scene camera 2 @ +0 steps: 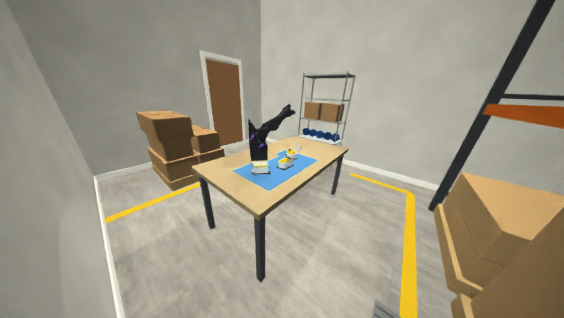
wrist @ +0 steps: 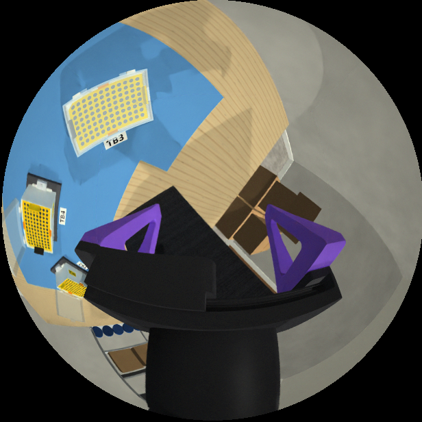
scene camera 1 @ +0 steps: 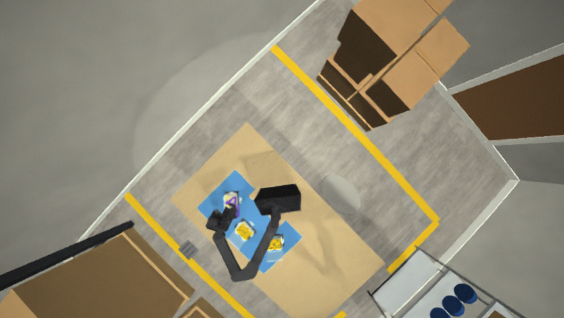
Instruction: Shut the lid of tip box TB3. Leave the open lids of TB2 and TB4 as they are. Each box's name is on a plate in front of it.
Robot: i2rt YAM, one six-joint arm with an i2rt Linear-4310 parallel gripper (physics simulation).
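Places are measured from the arm's base along level axes (x ahead, y left, z up), in centimetres.
Pixels of known places: gripper, between the fingertips: [scene camera 2: 254,144] [scene camera 1: 236,201]; arm's base, origin of its link: [scene camera 2: 258,132] [scene camera 1: 274,207].
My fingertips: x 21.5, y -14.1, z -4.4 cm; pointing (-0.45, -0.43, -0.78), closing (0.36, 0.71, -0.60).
Ahead of a thing's pixels: the offset from my fingertips to its top centre. "spot": to the spot under its first point. Level surfaces: height alone.
Tip box TB3 {dx +9.9, dy +1.2, dz -14.3 cm} [scene camera 1: 229,195] [scene camera 2: 260,169] [wrist: 110,111] stands on the blue mat; its clear lid lies flat over the pale yellow tip rack and looks shut. Its name plate [wrist: 115,140] reads TB3. TB4 [scene camera 1: 245,230] [scene camera 2: 285,163] [wrist: 37,225] has its clear lid open, folded outward. TB2 [scene camera 1: 275,243] [scene camera 2: 292,154] [wrist: 72,287] also has its clear lid {spot: dx -0.9, dy +52.2, dz -11.2 cm} [scene camera 1: 274,257] [wrist: 70,309] open; the gripper partly hides this box in the wrist view. My gripper [scene camera 1: 233,204] [scene camera 2: 257,141] [wrist: 212,209] is open and empty, its purple fingers wide apart, raised above the mat near TB3.
A tall black block [scene camera 1: 277,199] [scene camera 2: 258,151] [wrist: 185,225] stands on the wooden table {dz -22.4 cm} [scene camera 1: 320,240] [scene camera 2: 215,172] beside the blue mat {dz -22.1 cm} [scene camera 1: 290,232] [scene camera 2: 270,182] [wrist: 195,90], at the arm's base. Cardboard boxes [scene camera 1: 395,30] [scene camera 2: 170,135] and a shelf rack stand beyond the table.
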